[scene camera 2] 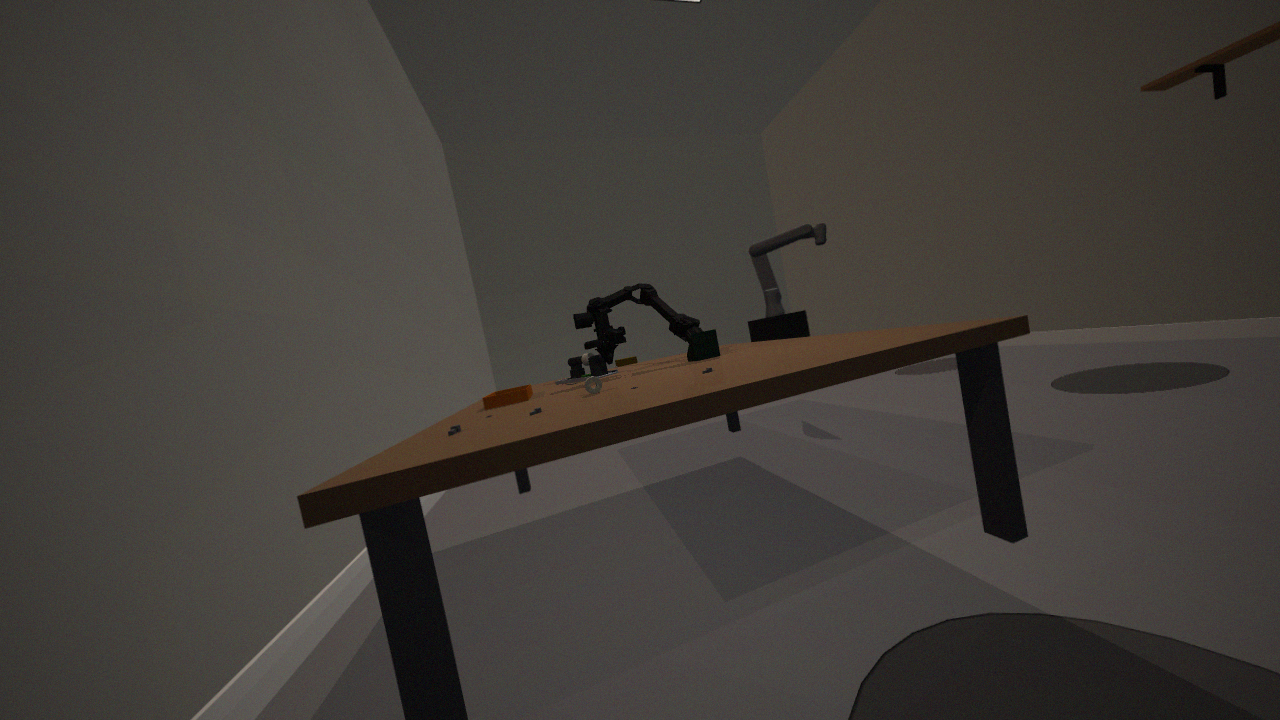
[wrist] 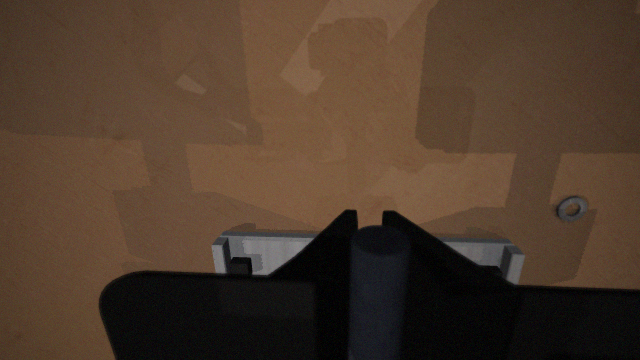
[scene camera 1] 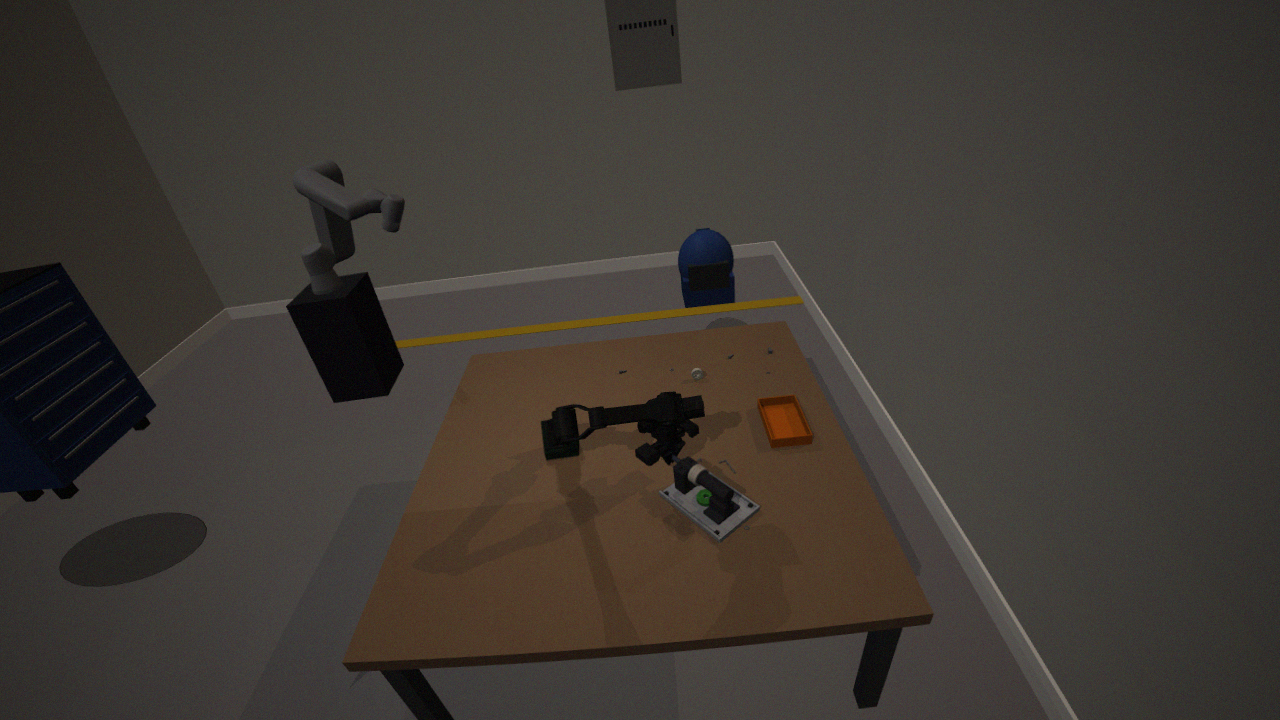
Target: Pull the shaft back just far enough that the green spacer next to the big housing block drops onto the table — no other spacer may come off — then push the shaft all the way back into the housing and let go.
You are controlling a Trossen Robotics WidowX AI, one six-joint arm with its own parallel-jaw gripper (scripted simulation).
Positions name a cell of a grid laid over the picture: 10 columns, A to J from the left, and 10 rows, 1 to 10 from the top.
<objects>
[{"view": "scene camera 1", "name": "my gripper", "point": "F7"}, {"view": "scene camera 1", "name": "orange tray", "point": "G6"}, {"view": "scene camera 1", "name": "dark housing block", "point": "F8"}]
</objects>
